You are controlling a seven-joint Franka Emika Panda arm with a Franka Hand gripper.
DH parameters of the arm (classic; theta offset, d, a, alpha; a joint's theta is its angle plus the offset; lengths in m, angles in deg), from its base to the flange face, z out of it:
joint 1: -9.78 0.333 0 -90
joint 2: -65.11 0 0 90
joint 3: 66.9 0.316 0.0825 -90
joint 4: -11.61 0 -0.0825 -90
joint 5: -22.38 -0.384 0 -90
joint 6: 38.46 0 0.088 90
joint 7: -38.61 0.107 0 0
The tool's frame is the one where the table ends.
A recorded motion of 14 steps. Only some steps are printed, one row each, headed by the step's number.
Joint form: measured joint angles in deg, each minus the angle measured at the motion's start. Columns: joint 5, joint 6, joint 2, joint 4, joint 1, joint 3, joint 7.
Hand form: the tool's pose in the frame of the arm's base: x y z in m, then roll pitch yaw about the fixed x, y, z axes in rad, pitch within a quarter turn. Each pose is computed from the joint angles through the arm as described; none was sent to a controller.
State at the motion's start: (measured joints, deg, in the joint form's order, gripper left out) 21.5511 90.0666 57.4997 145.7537 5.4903 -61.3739 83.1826
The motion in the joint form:
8: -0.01 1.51 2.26 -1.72 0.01 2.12 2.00
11: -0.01 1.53 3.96 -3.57 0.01 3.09 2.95
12: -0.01 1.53 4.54 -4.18 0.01 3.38 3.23
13: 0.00 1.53 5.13 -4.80 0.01 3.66 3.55
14: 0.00 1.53 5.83 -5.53 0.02 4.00 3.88
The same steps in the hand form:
8: 0.5013 0.0302 0.3869 -3.1051 -0.0355 -0.7641
11: 0.5110 0.0395 0.3865 -3.1003 -0.0349 -0.7636
12: 0.5142 0.0423 0.3861 -3.0988 -0.0341 -0.7634
13: 0.5174 0.0451 0.3857 -3.0974 -0.0334 -0.7640
14: 0.5211 0.0485 0.3851 -3.0955 -0.0322 -0.7636

